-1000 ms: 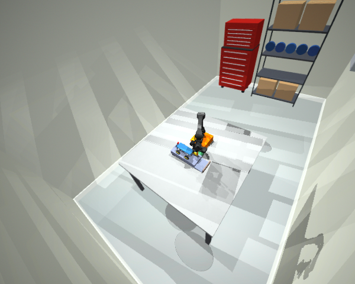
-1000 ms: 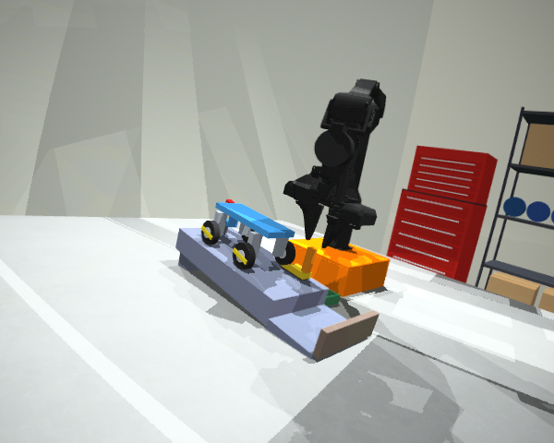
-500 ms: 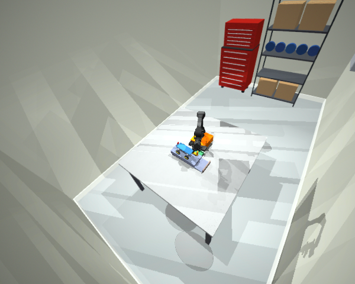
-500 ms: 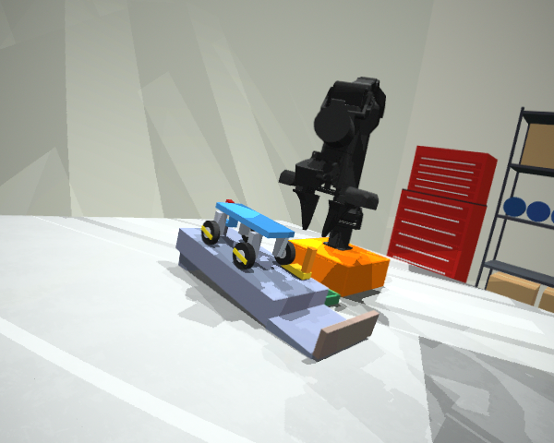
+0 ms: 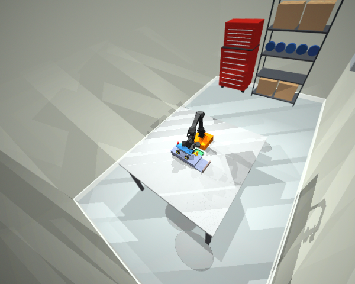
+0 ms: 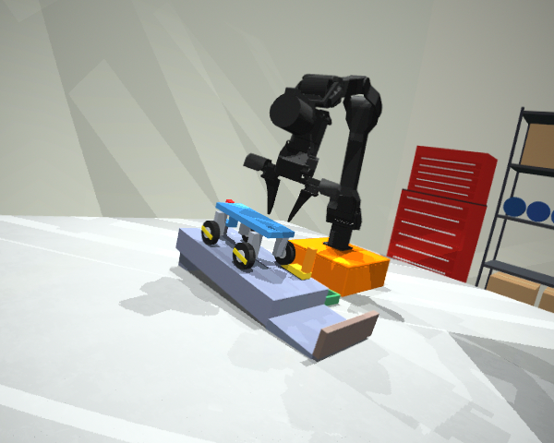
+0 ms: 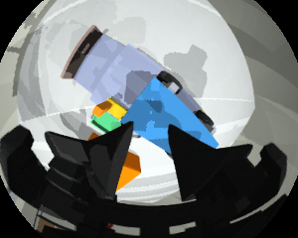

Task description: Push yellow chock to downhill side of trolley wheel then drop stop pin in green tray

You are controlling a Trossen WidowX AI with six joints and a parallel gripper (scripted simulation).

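Right now the stop pin is 3 cm behind my gripper tip, 18 cm to the right of it and 4 cm below it. From my gripper tip the other things lie so: yellow chock (4 cm behind, 4 cm to the left, 9 cm below); grey-blue ramp (6 cm to the right, 12 cm below); trolley (7 cm to the right, 6 cm below).
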